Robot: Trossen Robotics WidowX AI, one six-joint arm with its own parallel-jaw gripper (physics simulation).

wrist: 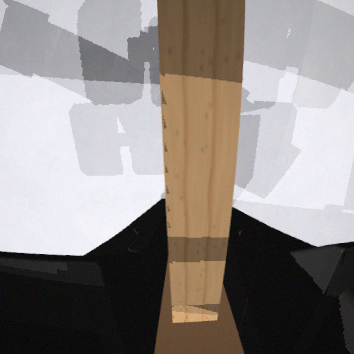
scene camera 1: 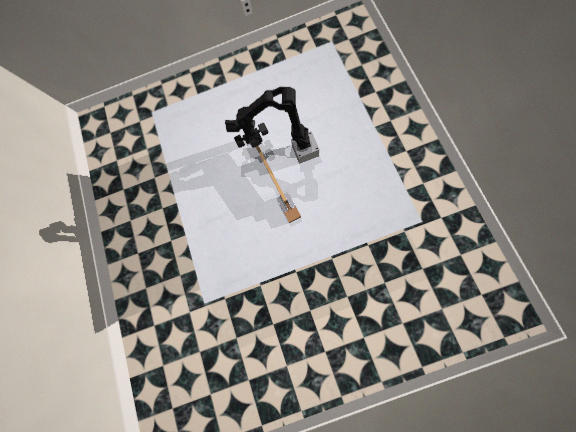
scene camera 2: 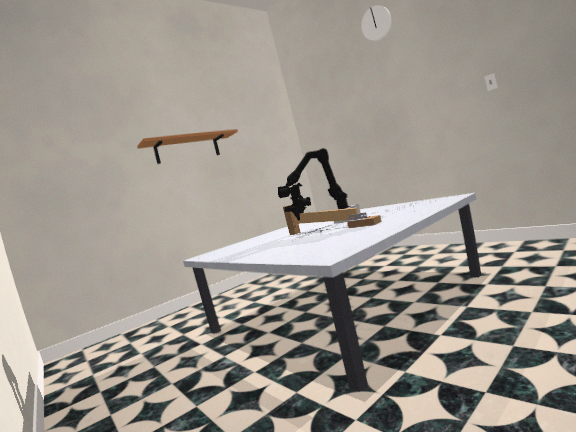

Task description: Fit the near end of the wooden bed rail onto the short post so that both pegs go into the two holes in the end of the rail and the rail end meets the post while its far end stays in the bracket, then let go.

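Seen in the pictures: gripper, fingertip midpoint: (wrist: 187,206) (scene camera 2: 300,220); arm's base at its link origin: (scene camera 1: 303,143) (scene camera 2: 343,208).
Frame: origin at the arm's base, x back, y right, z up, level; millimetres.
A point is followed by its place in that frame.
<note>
The long wooden bed rail (scene camera 1: 272,175) @[x -232, y -128, z 25 mm] (scene camera 2: 325,216) @[x -248, y -80, z -2 mm] (wrist: 200,150) @[x -261, y 80, z 36 mm] runs from the black gripper (scene camera 1: 257,145) @[x -266, y 121, z -2 mm] (scene camera 2: 298,214) @[x -266, y 121, z -2 mm] (wrist: 197,250) to the grey bracket (scene camera 1: 286,204) @[x -215, y -287, z -22 mm] (scene camera 2: 358,216) @[x -208, y -283, z -31 mm], where its far end sits. The gripper is shut on the rail near its near end, one finger on each side. The short brown post (scene camera 2: 293,227) @[x -299, y 165, z -37 mm] (wrist: 199,342) @[x -275, y 163, z 43 mm] stands upright on the table right at that near end. In the wrist view the rail's end overlaps the post. The pegs and holes are hidden, and I cannot tell whether a small gap is left. The arm hides the post in scene camera 1.
A flat orange-brown block (scene camera 1: 293,215) @[x -198, y -369, z -44 mm] (scene camera 2: 369,222) @[x -239, y -370, z -64 mm] lies by the bracket on the white table (scene camera 1: 350,190) @[x 165, y -338, z -80 mm] (scene camera 2: 260,252) @[x -682, y -14, z -80 mm]. The arm's grey base (scene camera 1: 306,151) @[x -3, y -52, z 1 mm] stands on the table to one side of the rail. A wooden shelf (scene camera 2: 190,137) hangs on the wall.
</note>
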